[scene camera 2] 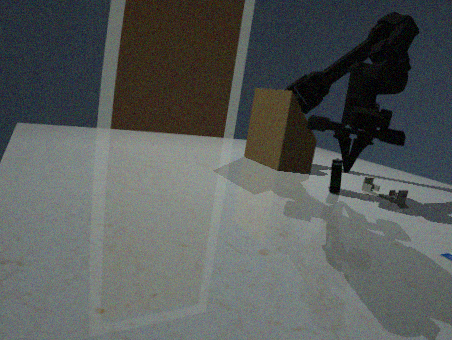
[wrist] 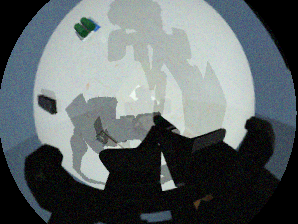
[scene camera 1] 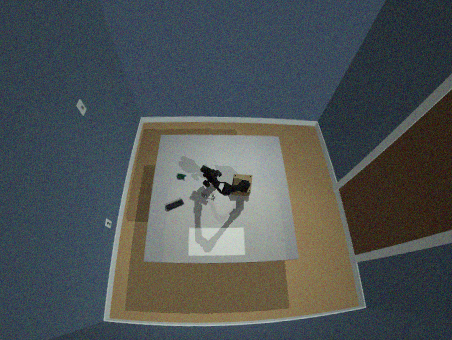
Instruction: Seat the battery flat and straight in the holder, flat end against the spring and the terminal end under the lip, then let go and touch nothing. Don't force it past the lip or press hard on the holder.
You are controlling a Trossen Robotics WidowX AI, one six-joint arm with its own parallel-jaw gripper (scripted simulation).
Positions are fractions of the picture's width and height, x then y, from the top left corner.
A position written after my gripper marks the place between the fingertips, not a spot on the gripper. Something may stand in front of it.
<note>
My gripper (scene camera 2: 0.76, 0.51) is shut, holding nothing.
My gripper also shows in the wrist view (wrist: 0.52, 0.57).
</note>
